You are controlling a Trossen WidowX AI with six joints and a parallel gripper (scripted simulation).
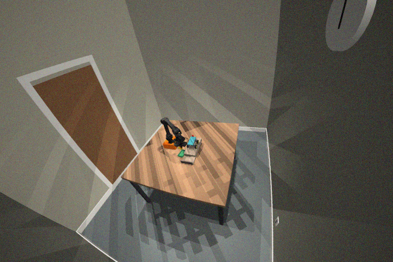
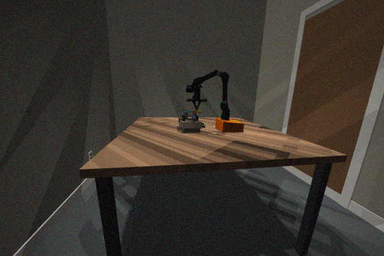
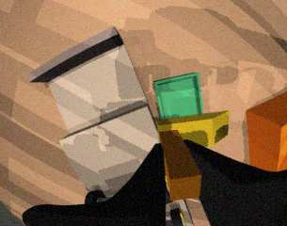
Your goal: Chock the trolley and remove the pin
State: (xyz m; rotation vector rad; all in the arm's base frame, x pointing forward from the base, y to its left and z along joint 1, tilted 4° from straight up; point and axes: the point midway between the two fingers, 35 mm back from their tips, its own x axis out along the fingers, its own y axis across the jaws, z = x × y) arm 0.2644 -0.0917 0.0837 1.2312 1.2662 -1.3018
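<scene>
Right now the yellow chock is 20 mm behind my gripper tip and 10 mm below it. From my gripper tip the other things lie so: trolley (60 mm ahead, 160 mm to the left, 40 mm below); then ramp (60 mm ahead, 150 mm to the left, 110 mm below); then green tray (40 mm behind, 30 mm to the left, 160 mm below).
</scene>
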